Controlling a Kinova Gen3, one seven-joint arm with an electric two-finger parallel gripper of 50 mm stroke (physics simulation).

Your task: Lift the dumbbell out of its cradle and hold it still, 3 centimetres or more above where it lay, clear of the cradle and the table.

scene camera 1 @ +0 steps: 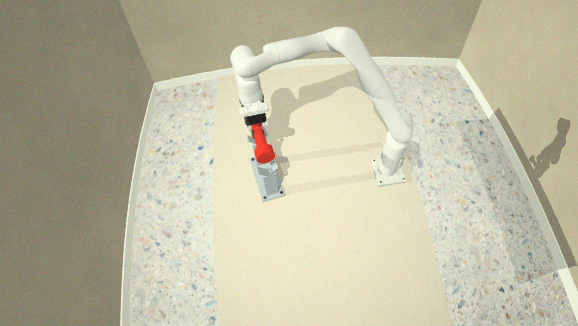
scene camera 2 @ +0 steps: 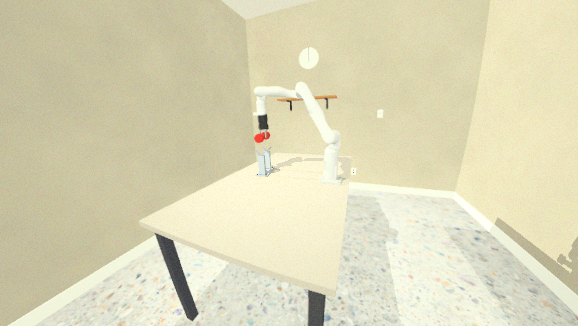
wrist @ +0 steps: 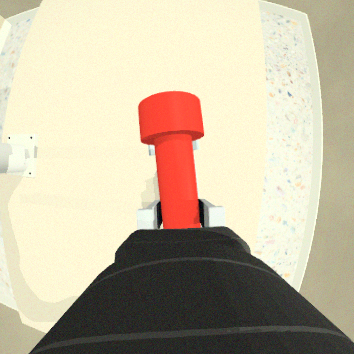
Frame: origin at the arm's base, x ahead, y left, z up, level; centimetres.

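Where they show: gripper, between the fingertips: [scene camera 1: 258, 135] [wrist: 179, 208]; arm's base, origin of its link: [scene camera 1: 386, 167] [scene camera 2: 329, 177] [wrist: 20, 157].
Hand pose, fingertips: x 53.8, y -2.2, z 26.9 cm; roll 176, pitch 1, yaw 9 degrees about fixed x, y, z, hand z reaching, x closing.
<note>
Each offset is from my fingertips to the centre of the thing. Level surfaces: height alone.
The red dumbbell {dx -0.3, dy +1.3, dz +1.0 cm} [scene camera 1: 264, 151] [scene camera 2: 259, 138] [wrist: 176, 165] hangs in the air, roughly level, with a gap between it and the cradle below in the second scene view. My gripper [scene camera 2: 264, 133] [wrist: 179, 208] is shut on the dumbbell's handle, with one finger on each side of it. The grey-blue cradle {dx -0.2, dy +0.9, dz -18.3 cm} [scene camera 1: 271, 183] [scene camera 2: 261, 164] stands upright on the table, its notched supports empty. In the wrist view, small parts of the cradle show behind the dumbbell's front head; the dumbbell's rear end is hidden by the gripper body.
The cradle's base plate is on the table {dz -28.2 cm} [scene camera 1: 320, 240] [scene camera 2: 250, 215]. The arm's own base [scene camera 1: 390, 178] [scene camera 2: 331, 180] stands to the right of the cradle. A wooden wall shelf [scene camera 2: 320, 97] is behind the arm in the second scene view.
</note>
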